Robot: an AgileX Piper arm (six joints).
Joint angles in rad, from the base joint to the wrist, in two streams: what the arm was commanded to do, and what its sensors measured. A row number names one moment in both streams.
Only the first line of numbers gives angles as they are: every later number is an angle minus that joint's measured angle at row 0.
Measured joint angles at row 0:
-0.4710 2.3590 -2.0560 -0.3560 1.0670 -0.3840
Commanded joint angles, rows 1 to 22:
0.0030 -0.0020 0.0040 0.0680 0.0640 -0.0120
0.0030 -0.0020 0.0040 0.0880 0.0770 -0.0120
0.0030 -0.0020 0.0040 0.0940 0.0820 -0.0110
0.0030 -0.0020 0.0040 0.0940 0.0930 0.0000
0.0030 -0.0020 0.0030 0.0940 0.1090 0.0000
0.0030 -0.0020 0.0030 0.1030 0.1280 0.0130
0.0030 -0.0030 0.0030 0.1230 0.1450 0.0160
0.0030 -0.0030 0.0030 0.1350 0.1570 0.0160
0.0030 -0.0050 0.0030 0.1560 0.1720 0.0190
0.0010 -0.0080 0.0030 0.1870 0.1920 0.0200
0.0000 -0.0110 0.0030 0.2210 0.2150 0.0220
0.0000 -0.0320 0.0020 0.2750 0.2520 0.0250
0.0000 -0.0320 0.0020 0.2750 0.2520 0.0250
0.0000 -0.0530 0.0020 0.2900 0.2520 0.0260
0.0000 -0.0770 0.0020 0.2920 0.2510 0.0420
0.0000 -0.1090 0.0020 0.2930 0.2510 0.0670
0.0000 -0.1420 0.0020 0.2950 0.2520 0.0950
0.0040 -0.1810 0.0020 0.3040 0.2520 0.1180
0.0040 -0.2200 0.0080 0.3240 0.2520 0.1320
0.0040 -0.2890 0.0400 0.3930 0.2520 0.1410
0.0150 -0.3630 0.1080 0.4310 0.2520 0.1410
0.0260 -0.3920 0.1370 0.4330 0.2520 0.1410
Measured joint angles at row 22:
0.0140 -0.3500 0.0960 0.4110 0.1480 0.1400
